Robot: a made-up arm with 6 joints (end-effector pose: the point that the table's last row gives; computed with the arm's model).
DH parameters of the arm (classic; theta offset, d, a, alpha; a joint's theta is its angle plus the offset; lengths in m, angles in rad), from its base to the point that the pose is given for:
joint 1: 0 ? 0 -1.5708
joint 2: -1.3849 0 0.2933 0
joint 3: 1.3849 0 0.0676 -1.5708
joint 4: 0 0.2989 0 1.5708
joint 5: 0 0 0.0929 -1.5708
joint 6: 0 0.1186 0 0
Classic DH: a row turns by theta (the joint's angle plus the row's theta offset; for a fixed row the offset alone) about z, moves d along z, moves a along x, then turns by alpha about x.
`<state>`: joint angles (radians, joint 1 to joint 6).
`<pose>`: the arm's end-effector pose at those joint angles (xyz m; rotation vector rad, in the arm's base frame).
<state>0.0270 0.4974 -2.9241 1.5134 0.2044 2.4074</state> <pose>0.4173 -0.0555 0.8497 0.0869 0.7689 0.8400</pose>
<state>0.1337 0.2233 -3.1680 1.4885 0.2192 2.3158</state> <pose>0.1377 -0.0467 0.9576 -0.1586 0.2711 0.8116</pose>
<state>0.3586 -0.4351 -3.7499 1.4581 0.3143 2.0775</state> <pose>-0.4407 -0.2200 0.6903 -0.3036 -1.0056 0.5210</pose>
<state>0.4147 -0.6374 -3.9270 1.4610 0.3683 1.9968</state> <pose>-0.5103 -0.2724 0.5054 -0.2335 -1.3826 0.3492</pose>
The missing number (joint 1, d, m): 0.2478
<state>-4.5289 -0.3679 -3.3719 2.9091 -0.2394 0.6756</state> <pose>0.0696 -0.2257 0.8871 0.3266 -0.3176 2.1838</pose>
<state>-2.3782 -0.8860 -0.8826 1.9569 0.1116 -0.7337</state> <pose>-0.2113 -0.1008 0.5931 -0.2569 -1.5408 1.7091</pose>
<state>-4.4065 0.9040 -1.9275 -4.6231 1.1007 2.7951</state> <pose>-0.2622 0.6198 0.2194 1.0933 -1.5252 -1.0974</pose>
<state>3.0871 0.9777 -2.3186 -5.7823 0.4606 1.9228</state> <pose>-0.7236 0.0541 0.3541 -2.4296 -1.0511 1.3309</pose>
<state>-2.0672 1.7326 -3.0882 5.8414 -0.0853 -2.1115</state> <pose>-0.2994 -0.6450 0.2172 1.7675 0.4668 -1.0470</pose>
